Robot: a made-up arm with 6 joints. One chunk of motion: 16 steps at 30 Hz.
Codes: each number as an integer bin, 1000 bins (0 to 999) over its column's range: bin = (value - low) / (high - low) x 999, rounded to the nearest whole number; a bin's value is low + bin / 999 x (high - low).
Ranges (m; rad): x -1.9..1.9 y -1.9..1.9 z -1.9..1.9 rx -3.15..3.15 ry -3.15..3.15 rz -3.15..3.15
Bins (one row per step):
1: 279 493 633 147 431 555
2: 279 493 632 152 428 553
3: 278 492 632 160 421 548
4: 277 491 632 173 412 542
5: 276 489 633 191 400 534
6: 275 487 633 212 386 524
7: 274 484 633 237 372 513
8: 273 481 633 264 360 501
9: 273 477 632 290 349 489
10: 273 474 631 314 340 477
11: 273 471 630 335 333 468
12: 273 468 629 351 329 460
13: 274 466 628 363 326 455
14: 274 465 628 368 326 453
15: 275 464 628 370 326 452
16: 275 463 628 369 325 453
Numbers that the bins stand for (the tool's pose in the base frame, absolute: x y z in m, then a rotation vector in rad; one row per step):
1: -0.8387 -0.0247 0.5078 -2.2230 -0.4320 0.3500
2: -0.8387 -0.0247 0.5040 -2.1914 -0.4509 0.3374
3: -0.8425 -0.0285 0.5040 -2.1410 -0.4950 0.3059
4: -0.8463 -0.0323 0.5040 -2.0590 -0.5518 0.2680
5: -0.8502 -0.0399 0.5078 -1.9455 -0.6275 0.2176
6: -0.8540 -0.0475 0.5078 -1.8131 -0.7158 0.1545
7: -0.8578 -0.0590 0.5078 -1.6554 -0.8041 0.0851
8: -0.8616 -0.0704 0.5078 -1.4851 -0.8797 0.0095
9: -0.8616 -0.0856 0.5040 -1.3212 -0.9491 -0.0662
10: -0.8616 -0.0970 0.5002 -1.1698 -1.0059 -0.1419
11: -0.8616 -0.1084 0.4964 -1.0374 -1.0500 -0.1986
12: -0.8616 -0.1198 0.4926 -0.9365 -1.0752 -0.2491
13: -0.8578 -0.1274 0.4888 -0.8608 -1.0941 -0.2806
14: -0.8578 -0.1312 0.4888 -0.8293 -1.0941 -0.2932
15: -0.8540 -0.1350 0.4888 -0.8167 -1.0941 -0.2995
16: -0.8540 -0.1388 0.4888 -0.8230 -1.1005 -0.2932

